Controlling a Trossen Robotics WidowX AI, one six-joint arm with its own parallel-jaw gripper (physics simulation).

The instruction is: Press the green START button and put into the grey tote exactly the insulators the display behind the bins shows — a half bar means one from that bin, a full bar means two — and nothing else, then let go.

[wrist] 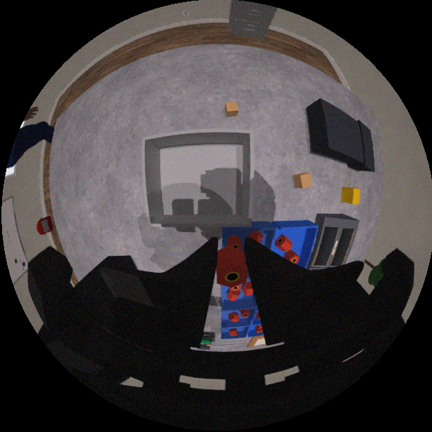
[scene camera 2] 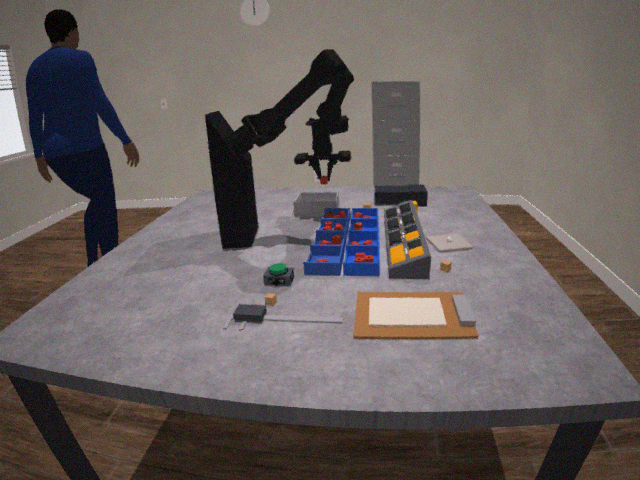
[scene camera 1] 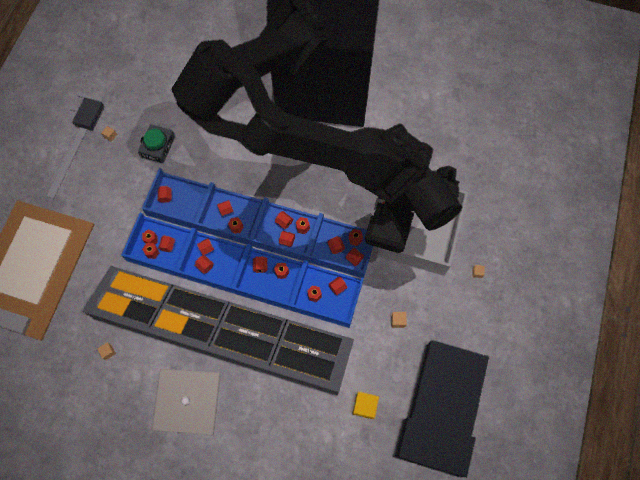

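My gripper is shut on a red insulator and holds it high near the tote's bin-side edge. The grey tote is partly hidden by the arm in scene camera 1; its visible floor is bare in the wrist view. Blue bins hold red insulators in two rows. The display shows, in its leftmost column in scene camera 1, a full upper and half lower bar; the second column has a half lower bar. The START button is green.
Small orange-brown cubes lie around the table. A yellow block and a dark box lie beyond the bins. A clipboard and a beige plate also lie there.
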